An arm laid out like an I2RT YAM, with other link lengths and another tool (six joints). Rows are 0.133 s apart.
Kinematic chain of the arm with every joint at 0, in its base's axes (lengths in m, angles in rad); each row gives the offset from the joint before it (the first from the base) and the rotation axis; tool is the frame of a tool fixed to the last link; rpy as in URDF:
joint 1: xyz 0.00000 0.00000 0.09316 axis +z
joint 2: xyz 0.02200 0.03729 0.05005 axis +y
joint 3: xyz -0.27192 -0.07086 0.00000 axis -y
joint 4: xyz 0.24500 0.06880 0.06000 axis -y
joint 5: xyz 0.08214 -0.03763 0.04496 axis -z
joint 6: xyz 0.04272 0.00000 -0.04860 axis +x
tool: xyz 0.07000 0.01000 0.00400 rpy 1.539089 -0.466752 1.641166
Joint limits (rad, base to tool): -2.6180..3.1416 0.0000..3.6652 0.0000..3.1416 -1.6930..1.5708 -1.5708..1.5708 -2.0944..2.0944
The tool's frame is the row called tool.
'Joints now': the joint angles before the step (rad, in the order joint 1, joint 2, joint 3, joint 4, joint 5, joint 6). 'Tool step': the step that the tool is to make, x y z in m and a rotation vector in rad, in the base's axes. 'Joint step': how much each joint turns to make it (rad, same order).
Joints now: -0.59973 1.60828 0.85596 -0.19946 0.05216 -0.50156
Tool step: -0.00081 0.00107 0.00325 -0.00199 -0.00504 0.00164
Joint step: 0.00071 -0.01301 -0.00143 -0.00629 -0.00152 -0.00006
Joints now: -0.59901 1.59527 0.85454 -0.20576 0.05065 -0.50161
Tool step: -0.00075 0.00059 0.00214 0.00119 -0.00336 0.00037
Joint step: -0.00077 -0.00841 -0.00007 -0.00627 -0.00300 0.00076
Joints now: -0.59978 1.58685 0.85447 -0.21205 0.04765 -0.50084
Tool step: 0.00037 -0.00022 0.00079 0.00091 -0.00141 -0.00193
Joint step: 0.00004 -0.00022 0.00299 -0.00268 -0.00010 0.00250
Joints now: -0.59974 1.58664 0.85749 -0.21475 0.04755 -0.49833
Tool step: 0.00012 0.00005 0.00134 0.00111 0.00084 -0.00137
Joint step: 0.00054 -0.00184 0.00479 -0.00804 0.00076 0.00181
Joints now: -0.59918 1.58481 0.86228 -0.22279 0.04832 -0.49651
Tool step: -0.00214 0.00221 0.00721 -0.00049 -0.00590 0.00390
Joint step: 0.00032 -0.02635 0.00303 -0.02418 -0.00447 -0.00118
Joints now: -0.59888 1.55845 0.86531 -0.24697 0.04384 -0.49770
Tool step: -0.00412 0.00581 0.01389 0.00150 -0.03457 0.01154
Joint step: -0.00065 -0.05944 -0.01024 -0.02158 -0.02390 0.00271
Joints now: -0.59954 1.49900 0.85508 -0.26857 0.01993 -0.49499
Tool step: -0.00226 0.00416 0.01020 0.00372 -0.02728 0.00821
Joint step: -0.00020 -0.03995 -0.00302 -0.01655 -0.01970 0.00484
